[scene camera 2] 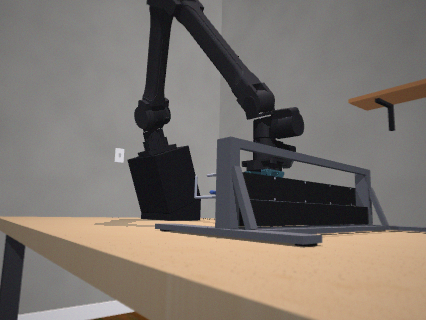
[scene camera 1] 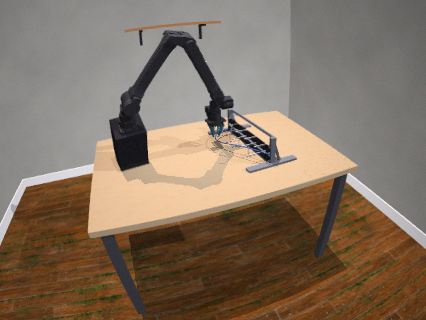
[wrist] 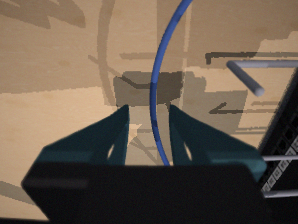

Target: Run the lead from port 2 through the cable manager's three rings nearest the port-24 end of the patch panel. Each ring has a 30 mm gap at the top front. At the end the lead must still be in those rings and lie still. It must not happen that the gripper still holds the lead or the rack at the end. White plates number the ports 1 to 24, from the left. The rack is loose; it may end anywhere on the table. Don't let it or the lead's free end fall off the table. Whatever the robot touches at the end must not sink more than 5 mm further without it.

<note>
In view: my gripper (wrist: 149,111) and a grey rack (scene camera 2: 280,205).
The grey rack is seen too in scene camera 1 (scene camera 1: 271,160).
</note>
